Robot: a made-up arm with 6 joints.
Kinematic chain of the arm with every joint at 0, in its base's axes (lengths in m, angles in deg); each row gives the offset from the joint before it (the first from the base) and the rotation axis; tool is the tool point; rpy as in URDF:
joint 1: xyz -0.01 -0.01 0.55 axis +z
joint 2: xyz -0.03 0 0.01 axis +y
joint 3: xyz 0 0.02 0.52 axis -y
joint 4: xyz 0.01 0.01 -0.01 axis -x
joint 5: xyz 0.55 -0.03 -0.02 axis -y
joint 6: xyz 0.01 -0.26 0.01 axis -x
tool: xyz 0.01 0.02 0.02 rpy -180 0 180
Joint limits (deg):
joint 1: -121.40..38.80
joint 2: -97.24..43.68
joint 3: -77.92..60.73
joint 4: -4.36..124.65
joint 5: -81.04..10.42
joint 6: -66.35..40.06
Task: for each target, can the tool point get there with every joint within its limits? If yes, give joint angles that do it. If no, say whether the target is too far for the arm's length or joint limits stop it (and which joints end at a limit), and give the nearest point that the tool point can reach.
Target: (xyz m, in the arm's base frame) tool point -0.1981 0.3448 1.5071
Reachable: yes | joints -92.02 -47.59 24.59 34.42 -51.55 24.71
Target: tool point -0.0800 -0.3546 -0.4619
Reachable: no: joint limits stop it (at a limit: joint 2, joint 6) | nearest point -0.0778 -0.3438 0.2680 | short by 0.730 m
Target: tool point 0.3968 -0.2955 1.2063
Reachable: yes | joints -48.00 -13.03 -23.42 113.63 -73.71 -5.37
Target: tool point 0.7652 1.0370 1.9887
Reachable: no: too far | nearest point 0.4763 0.6507 1.4475 | short by 0.725 m
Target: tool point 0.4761 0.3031 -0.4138
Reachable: no: joint limits stop it (at a limit: joint 2, joint 6) | nearest point 0.3693 0.2343 0.2789 | short by 0.704 m
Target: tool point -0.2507 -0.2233 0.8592
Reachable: yes | joints -107.95 -36.87 -65.15 49.19 -53.96 -19.93
